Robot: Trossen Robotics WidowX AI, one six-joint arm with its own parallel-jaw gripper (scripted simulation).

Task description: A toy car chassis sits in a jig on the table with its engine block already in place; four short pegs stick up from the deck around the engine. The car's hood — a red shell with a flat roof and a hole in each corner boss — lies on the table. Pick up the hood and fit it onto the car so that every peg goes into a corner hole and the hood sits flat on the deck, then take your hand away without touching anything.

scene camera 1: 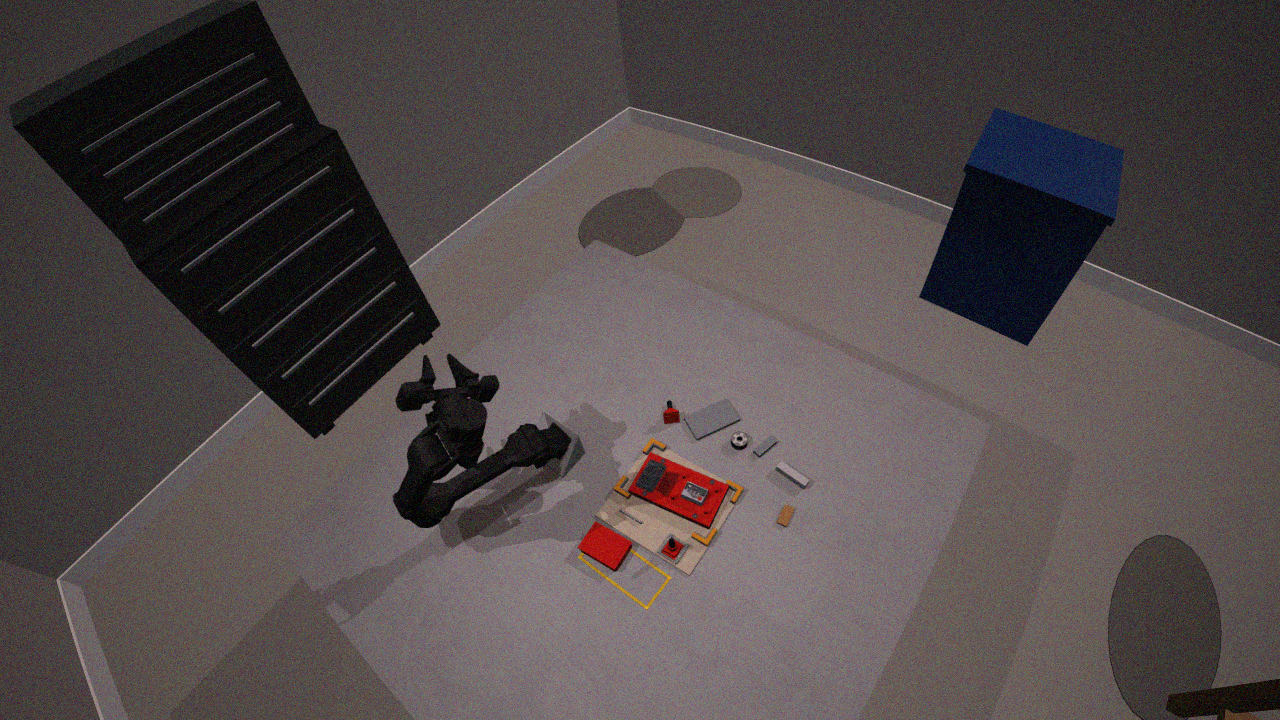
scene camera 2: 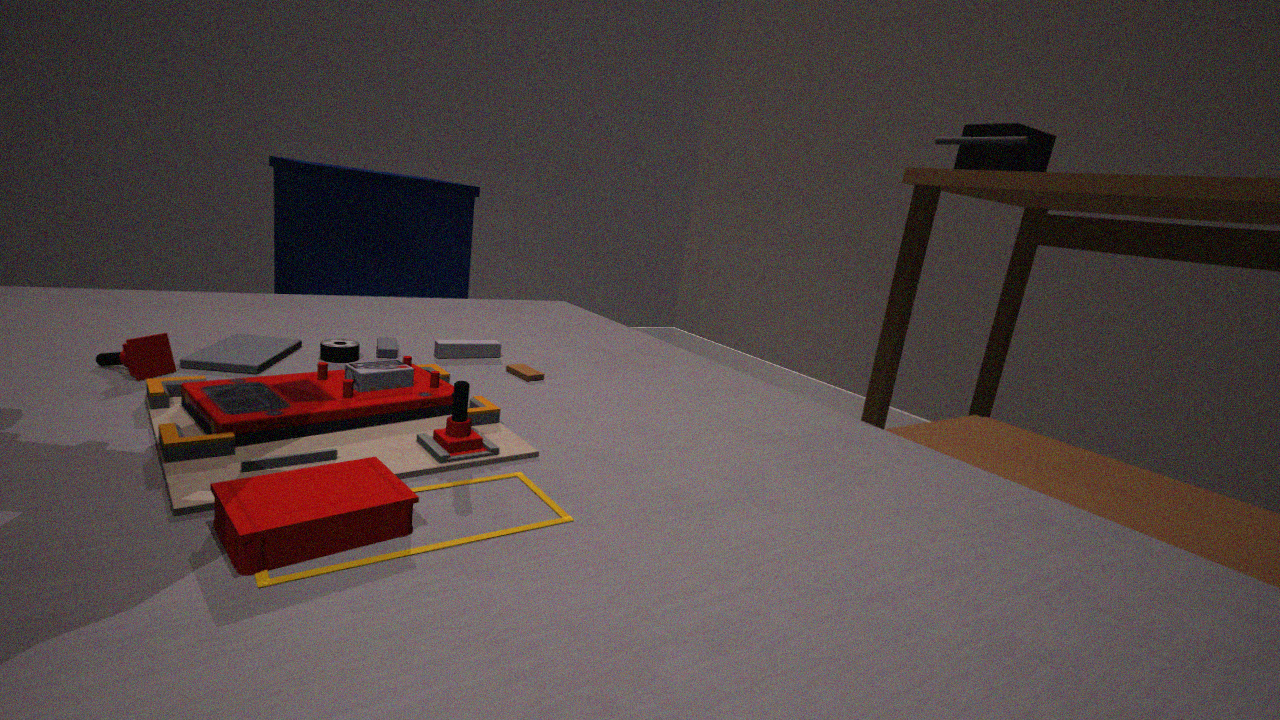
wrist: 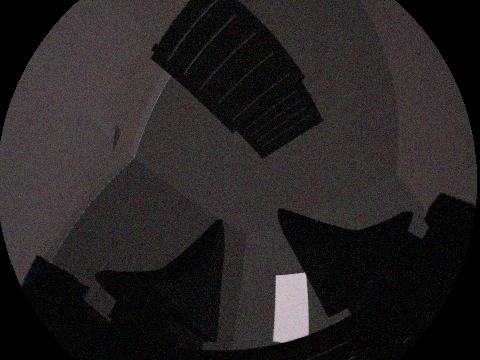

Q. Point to a red hood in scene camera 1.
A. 606, 546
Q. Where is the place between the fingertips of the gripper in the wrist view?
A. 250, 219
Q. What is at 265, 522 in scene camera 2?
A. A red hood.
